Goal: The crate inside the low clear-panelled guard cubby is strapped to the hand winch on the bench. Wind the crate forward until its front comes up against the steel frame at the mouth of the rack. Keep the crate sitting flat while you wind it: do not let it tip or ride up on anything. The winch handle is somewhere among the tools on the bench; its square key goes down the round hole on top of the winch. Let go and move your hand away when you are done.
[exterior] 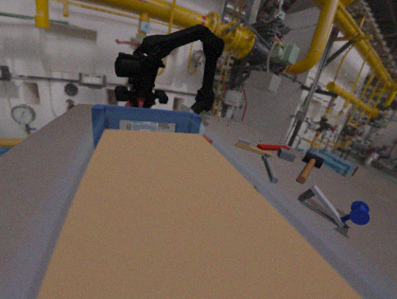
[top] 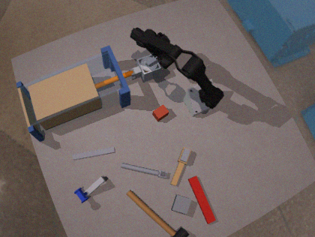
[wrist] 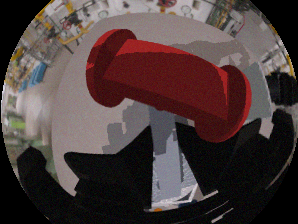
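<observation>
Now: the red knob 20 mm behind my gripper tip and 50 mm above it. From my gripper tip the other things lie so: blue steel frame 240 mm ahead, 10 mm to the left, 10 mm above; then red-knobbed crank 10 mm ahead, 20 mm above; then grey winch 60 mm ahead, 10 mm to the left, 60 mm below.
</observation>
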